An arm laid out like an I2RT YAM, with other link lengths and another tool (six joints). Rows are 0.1 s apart.
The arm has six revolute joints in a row. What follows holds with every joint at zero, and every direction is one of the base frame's.
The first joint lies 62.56 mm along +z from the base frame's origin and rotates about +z.
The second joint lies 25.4 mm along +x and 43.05 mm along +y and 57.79 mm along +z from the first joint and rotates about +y.
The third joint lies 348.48 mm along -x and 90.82 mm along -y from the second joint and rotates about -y.
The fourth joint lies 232.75 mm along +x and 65.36 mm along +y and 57 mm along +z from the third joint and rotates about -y.
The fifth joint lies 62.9 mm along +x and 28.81 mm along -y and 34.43 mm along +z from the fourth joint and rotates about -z.
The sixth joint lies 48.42 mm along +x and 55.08 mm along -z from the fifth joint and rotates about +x.
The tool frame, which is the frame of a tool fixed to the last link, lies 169 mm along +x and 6 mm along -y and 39 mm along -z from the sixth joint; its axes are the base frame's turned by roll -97.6, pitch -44.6 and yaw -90 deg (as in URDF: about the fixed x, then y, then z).
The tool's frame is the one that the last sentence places.
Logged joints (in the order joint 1, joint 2, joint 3, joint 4, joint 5, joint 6), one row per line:
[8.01, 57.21, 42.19, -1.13, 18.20, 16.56]
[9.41, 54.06, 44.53, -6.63, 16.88, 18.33]
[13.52, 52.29, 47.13, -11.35, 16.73, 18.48]
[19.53, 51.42, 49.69, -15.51, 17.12, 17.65]
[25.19, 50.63, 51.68, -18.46, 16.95, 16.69]
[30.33, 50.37, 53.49, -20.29, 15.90, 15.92]
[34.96, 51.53, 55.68, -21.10, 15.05, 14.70]
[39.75, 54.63, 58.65, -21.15, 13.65, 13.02]
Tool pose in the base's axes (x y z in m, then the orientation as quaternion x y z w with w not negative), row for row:
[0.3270, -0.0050, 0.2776, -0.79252, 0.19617, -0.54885, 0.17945]
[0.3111, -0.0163, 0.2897, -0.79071, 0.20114, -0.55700, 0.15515]
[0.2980, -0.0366, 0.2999, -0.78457, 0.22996, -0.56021, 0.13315]
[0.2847, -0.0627, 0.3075, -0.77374, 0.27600, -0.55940, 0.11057]
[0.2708, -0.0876, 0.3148, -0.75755, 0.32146, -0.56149, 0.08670]
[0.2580, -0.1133, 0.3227, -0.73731, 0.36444, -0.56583, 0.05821]
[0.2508, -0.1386, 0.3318, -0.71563, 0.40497, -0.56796, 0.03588]
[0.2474, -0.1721, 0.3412, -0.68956, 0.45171, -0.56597, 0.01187]
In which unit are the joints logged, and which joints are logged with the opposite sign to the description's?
The joints are logged in degrees. Opposite sign: joint 1, joint 5, joint 6.
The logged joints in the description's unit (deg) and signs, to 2 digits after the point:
[-8.01, 57.21, 42.19, -1.13, -18.20, -16.56]
[-9.41, 54.06, 44.53, -6.63, -16.88, -18.33]
[-13.52, 52.29, 47.13, -11.35, -16.73, -18.48]
[-19.53, 51.42, 49.69, -15.51, -17.12, -17.65]
[-25.19, 50.63, 51.68, -18.46, -16.95, -16.69]
[-30.33, 50.37, 53.49, -20.29, -15.90, -15.92]
[-34.96, 51.53, 55.68, -21.10, -15.05, -14.70]
[-39.75, 54.63, 58.65, -21.15, -13.65, -13.02]

